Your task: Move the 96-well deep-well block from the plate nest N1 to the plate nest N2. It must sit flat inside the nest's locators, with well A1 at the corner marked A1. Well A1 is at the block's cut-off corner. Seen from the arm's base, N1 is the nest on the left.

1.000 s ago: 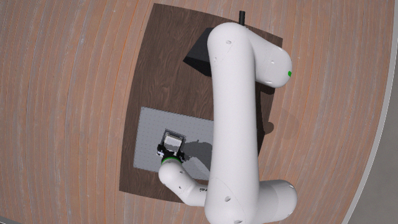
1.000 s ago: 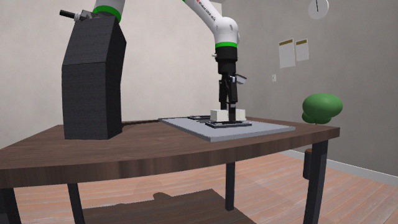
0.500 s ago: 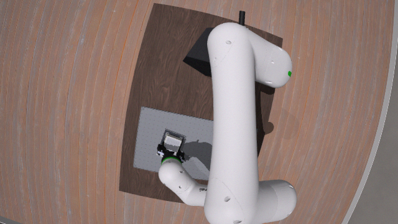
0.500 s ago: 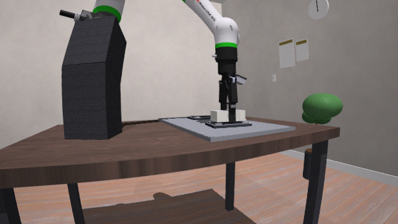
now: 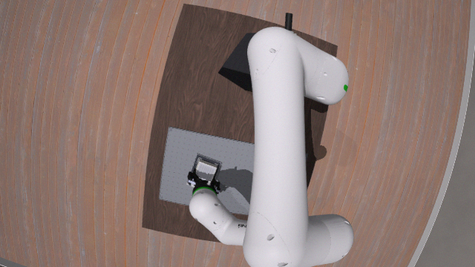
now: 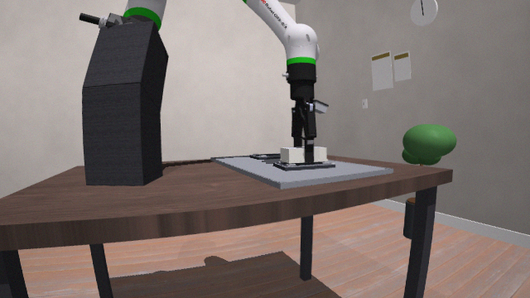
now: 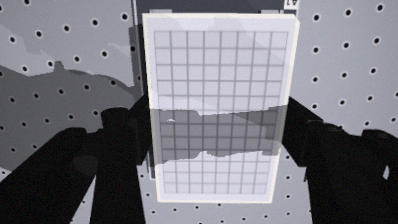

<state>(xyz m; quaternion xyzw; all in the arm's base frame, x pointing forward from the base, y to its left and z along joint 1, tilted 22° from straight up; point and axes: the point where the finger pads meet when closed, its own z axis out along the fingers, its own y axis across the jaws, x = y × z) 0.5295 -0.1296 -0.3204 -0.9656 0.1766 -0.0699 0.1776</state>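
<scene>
Now: hand 10 mm above the white 96-well deep-well block. The rest, counted from my hand: dark nest frame (40 mm below).
</scene>
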